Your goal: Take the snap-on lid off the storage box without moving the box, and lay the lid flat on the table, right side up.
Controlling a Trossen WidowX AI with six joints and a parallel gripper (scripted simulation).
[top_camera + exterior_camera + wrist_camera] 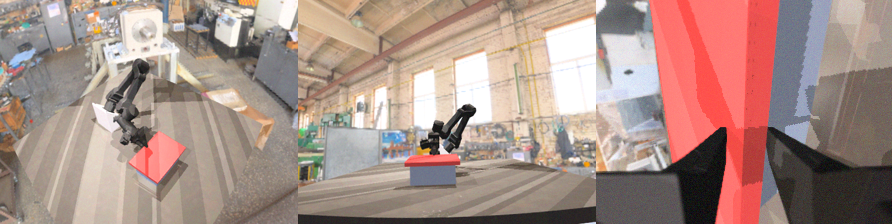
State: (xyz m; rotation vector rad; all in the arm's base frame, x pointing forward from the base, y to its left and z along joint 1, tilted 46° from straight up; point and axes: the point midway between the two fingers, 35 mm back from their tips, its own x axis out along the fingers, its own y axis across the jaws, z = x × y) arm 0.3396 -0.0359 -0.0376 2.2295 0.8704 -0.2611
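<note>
My gripper tip is now 8 cm short of the flat red lid. The rest, counted from my gripper tip: storage box 8 cm ahead, 6 cm below.
</note>
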